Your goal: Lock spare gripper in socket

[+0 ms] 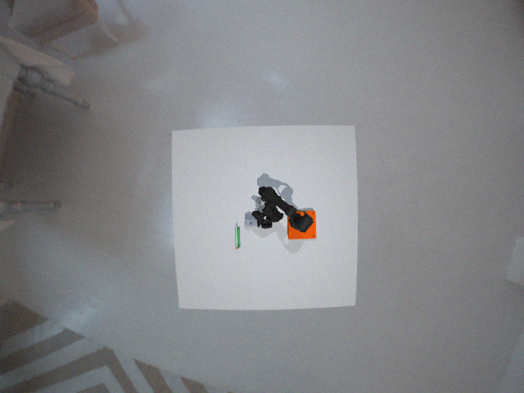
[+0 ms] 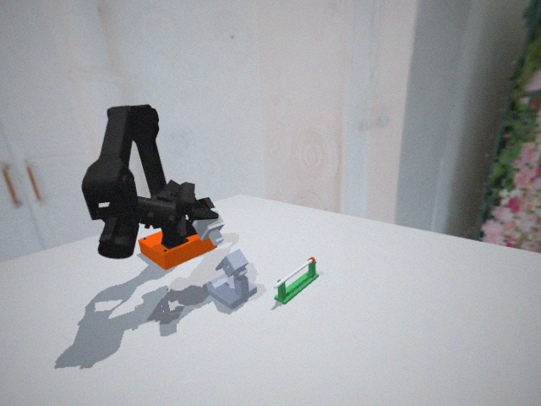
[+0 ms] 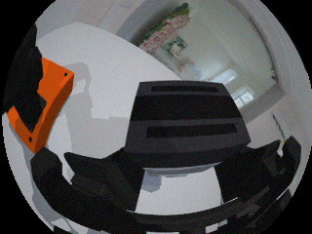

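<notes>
The green cradle lies 160 mm ahead of my gripper tip, 140 mm below it and 120 mm to the left of it. Also, from my gripper tip: grey mount 110 mm below, 70 mm ahead, 10 mm to the right; spare gripper 20 mm to the right.
</notes>
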